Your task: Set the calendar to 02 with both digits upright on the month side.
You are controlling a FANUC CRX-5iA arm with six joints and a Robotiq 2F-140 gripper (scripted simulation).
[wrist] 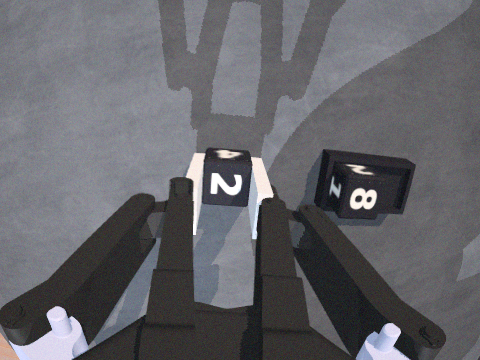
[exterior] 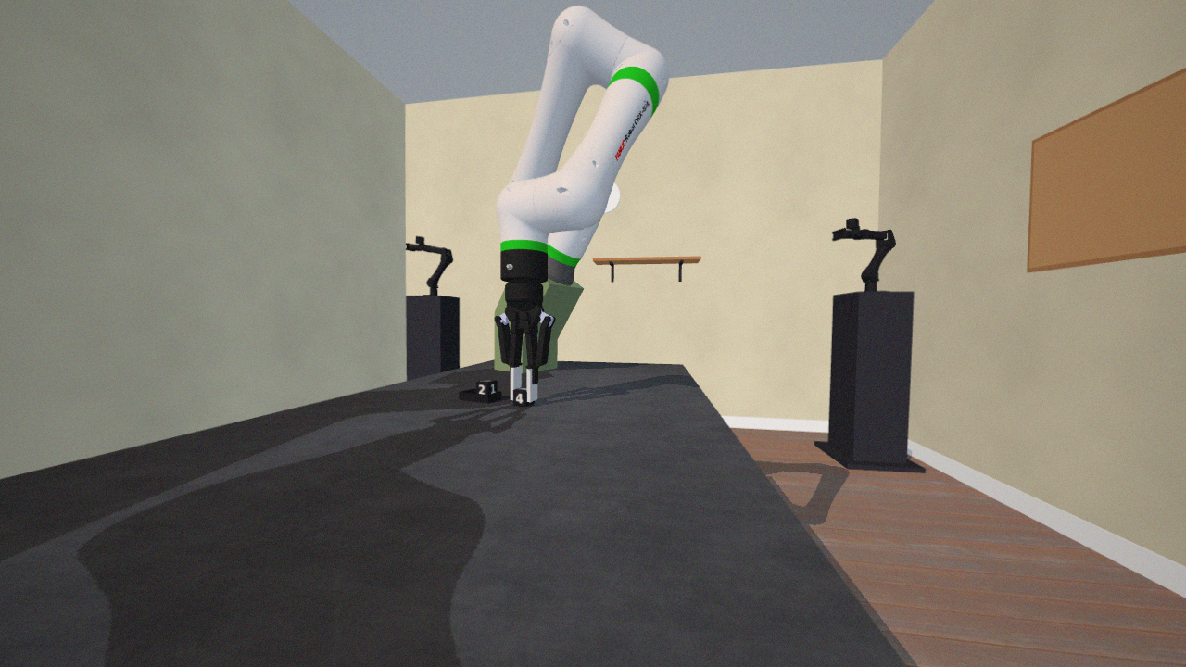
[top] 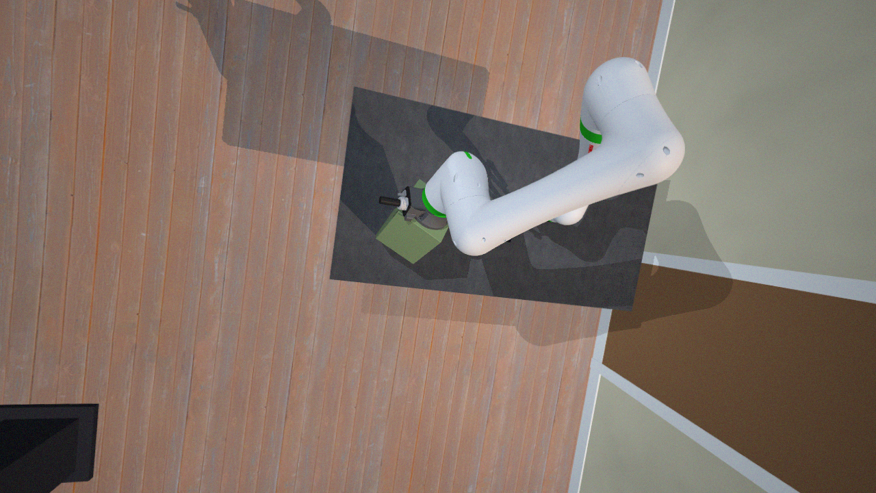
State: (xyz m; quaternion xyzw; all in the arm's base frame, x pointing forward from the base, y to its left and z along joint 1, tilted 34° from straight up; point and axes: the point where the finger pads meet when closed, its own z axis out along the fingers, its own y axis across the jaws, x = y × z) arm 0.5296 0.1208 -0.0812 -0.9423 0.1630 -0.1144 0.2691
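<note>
The black number cube lies 30 mm below my hand. Round my hand: black tray: 110 mm to the right, 30 mm below, 30 mm behind.
</note>
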